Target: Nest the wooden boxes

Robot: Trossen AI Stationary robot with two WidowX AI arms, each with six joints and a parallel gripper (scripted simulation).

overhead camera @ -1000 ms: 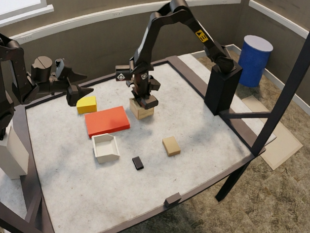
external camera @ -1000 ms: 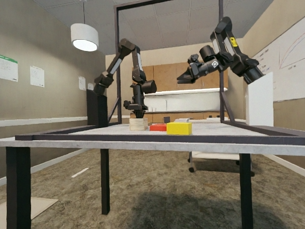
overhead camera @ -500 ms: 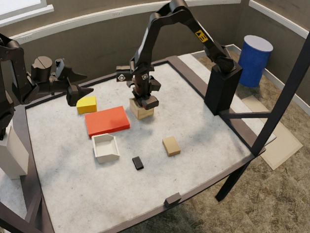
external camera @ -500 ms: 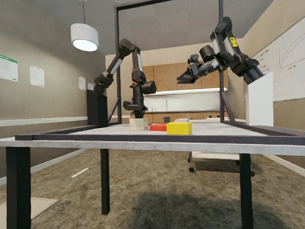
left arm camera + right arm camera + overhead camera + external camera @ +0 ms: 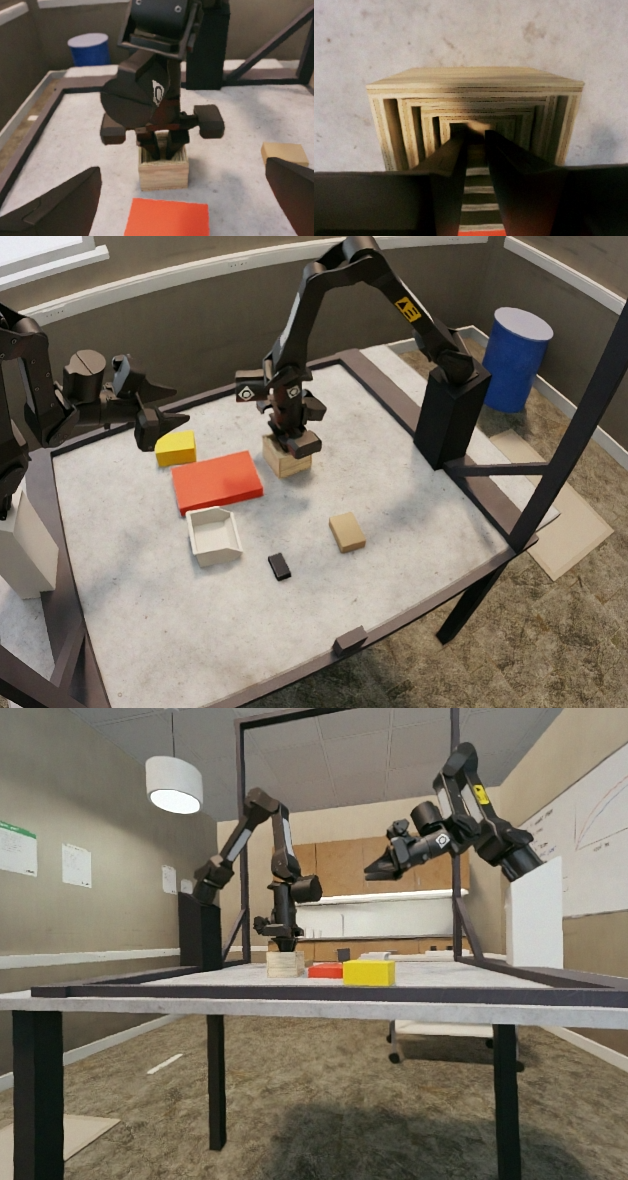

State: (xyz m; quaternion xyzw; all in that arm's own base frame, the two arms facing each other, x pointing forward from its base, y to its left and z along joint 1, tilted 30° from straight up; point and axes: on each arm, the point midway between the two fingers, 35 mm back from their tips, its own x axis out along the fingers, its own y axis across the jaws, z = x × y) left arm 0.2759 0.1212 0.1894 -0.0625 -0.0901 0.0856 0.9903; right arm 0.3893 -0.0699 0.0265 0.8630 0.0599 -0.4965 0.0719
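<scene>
Right now my right hand is 40 mm above the smallest box. From my right hand the other things lie so: biggest wooden box (50 mm below); then tan block (230 mm behind, 30 mm to the right, 50 mm below); then flat block (10 mm behind, 170 mm to the left, 50 mm below).
</scene>
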